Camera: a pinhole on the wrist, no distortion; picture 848 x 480 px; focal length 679.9 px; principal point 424.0 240.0 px. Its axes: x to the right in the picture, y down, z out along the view. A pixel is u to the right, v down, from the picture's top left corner.
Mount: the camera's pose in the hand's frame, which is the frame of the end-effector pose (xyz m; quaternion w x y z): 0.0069 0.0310 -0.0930 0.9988 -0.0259 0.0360 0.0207
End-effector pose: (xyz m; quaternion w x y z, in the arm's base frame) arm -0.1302 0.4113 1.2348 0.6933 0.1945 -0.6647 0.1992
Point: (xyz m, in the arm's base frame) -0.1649 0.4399 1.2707
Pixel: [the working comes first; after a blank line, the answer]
In the camera's frame: 0.0206 0.0052 0.1107

551 272
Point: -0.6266 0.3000 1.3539
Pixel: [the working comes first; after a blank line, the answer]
In the camera's frame: 0.0550 0.1078 0.5881

488 365
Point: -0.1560 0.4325 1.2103
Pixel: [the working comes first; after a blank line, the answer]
In the camera's frame: -0.0393 -0.0032 0.0998

156 218
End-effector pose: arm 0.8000 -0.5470 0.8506 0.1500 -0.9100 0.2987 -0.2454
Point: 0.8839 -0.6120 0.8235
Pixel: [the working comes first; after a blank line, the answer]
In the camera's frame: 0.0706 -0.0198 0.1572

730 154
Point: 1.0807 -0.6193 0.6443
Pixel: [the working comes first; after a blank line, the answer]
In the camera's frame: 0.1299 -0.0476 0.4153

637 162
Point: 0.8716 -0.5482 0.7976
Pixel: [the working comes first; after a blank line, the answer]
In the camera's frame: 0.0106 -0.0513 0.1744

465 40
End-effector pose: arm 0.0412 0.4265 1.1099 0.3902 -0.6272 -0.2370 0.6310
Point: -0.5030 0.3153 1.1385
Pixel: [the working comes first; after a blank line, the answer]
In the camera's frame: -0.2008 0.0938 0.5985

196 347
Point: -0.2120 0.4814 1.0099
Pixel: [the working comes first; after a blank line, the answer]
In the camera's frame: 0.0515 0.0448 0.3480

525 328
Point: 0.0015 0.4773 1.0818
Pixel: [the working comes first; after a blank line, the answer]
In the camera's frame: 0.0351 -0.0396 0.1397

595 47
